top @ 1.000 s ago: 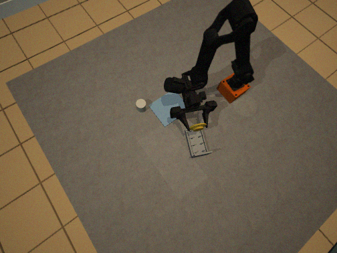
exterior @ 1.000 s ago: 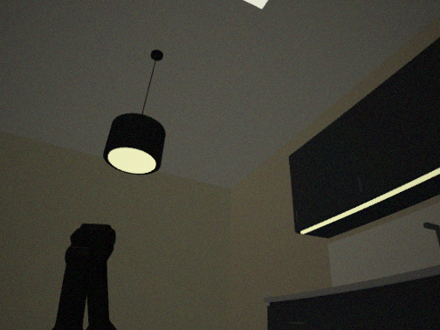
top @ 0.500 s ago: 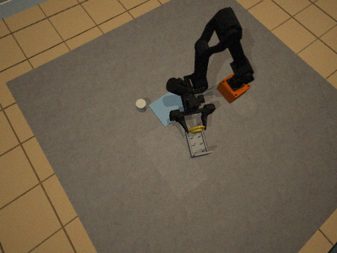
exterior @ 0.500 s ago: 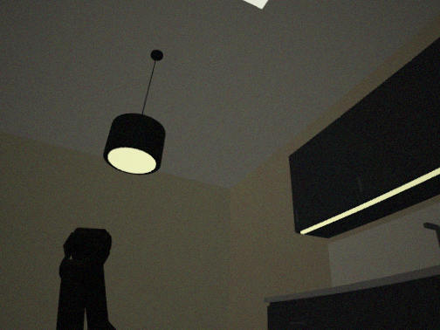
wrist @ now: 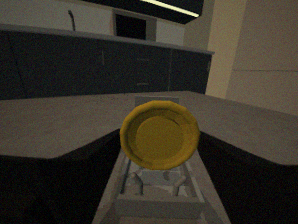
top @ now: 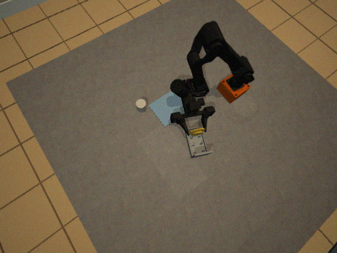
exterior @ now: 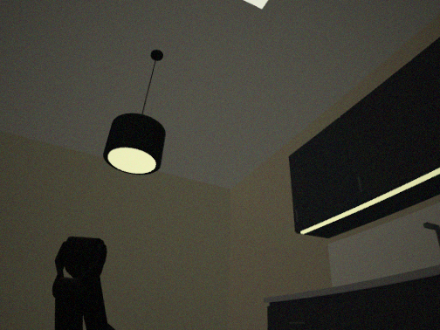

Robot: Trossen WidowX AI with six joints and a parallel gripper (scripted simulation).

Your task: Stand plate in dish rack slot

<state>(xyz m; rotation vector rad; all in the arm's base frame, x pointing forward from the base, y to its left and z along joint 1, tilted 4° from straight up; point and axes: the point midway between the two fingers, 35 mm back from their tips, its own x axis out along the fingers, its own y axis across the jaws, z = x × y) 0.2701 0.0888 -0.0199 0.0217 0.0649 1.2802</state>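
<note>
The yellow plate lies 10 mm to the right of my gripper tip. Round my gripper tip: blue utensil 70 mm behind, 220 mm to the right, 60 mm below; then grey dish rack 10 mm ahead, 20 mm to the left, 40 mm below; then blue mat 30 mm ahead, 180 mm to the right, 60 mm below.
</note>
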